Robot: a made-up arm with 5 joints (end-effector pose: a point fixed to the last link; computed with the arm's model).
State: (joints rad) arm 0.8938 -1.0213 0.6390 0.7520 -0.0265
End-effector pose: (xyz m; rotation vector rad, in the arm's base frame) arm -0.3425 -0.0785 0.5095 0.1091 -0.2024 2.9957
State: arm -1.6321 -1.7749 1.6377 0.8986 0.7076
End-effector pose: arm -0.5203 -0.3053 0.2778 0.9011 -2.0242 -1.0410
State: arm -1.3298 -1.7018 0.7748 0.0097 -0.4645
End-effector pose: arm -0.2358 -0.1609 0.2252 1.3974 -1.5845 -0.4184
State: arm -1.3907 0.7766 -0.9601 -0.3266 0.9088
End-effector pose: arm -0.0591 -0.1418 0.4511 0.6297 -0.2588 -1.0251
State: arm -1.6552 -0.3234 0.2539 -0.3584 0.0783
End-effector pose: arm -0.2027 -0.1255 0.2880 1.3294 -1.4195 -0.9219
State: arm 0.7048 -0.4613 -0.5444 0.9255 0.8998
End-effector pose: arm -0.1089 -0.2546 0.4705 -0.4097 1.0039 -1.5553
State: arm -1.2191 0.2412 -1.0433 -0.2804 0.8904
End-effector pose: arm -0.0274 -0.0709 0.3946 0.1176 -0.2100 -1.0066
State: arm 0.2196 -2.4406 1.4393 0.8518 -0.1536
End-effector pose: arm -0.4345 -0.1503 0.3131 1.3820 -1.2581 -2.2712
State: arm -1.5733 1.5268 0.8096 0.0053 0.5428
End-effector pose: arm -0.3337 -0.0938 0.2085 -1.8811 0.0546 1.7200
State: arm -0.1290 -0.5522 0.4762 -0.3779 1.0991
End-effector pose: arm -0.2679 -0.2297 0.4141 0.8830 -0.2982 -1.7101
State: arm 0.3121 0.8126 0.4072 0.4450 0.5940
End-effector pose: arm -0.3815 -0.1015 0.4426 -0.2560 -1.1919 2.0512
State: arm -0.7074 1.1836 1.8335 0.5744 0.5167
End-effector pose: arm -0.2816 0.1432 0.4634 -0.4280 -0.4804 0.9442
